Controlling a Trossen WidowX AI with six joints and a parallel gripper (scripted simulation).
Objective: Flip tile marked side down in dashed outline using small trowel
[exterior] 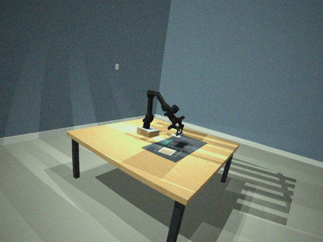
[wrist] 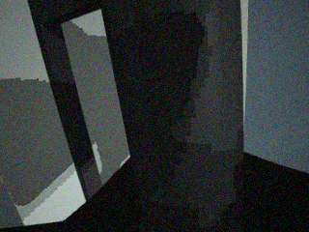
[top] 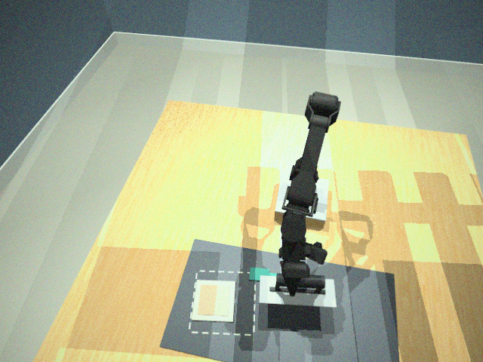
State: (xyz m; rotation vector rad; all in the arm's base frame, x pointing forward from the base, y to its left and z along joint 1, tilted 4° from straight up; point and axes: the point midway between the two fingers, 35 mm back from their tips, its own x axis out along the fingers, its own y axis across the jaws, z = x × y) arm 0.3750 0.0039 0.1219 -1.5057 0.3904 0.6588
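Right now the tile is 10 mm ahead of my gripper tip, 220 mm to the right of it and 140 mm below it. Round my gripper tip: mat: 10 mm to the right, 160 mm below; then teal trowel: 100 mm behind, 50 mm to the right, 140 mm below.
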